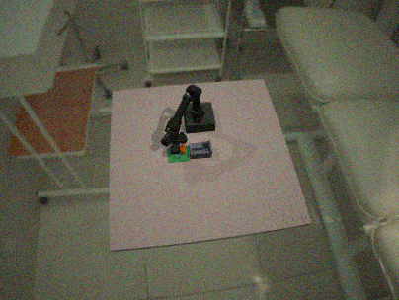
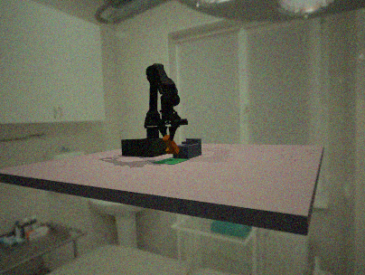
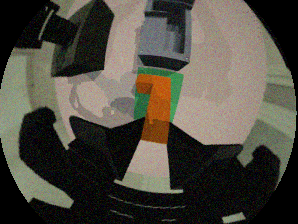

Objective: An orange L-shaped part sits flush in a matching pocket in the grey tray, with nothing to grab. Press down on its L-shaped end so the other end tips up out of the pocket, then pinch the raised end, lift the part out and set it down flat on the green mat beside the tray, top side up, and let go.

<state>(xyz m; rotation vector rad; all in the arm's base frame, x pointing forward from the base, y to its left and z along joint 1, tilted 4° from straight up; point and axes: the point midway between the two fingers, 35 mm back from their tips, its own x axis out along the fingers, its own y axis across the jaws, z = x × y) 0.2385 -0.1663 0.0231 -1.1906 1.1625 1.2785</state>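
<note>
The green mat lies 11 cm below my gripper tip and 2 cm to the left of it. Also, from my gripper tip: orange L-shaped part 3 cm to the left, 3 cm below, 2 cm behind.
</note>
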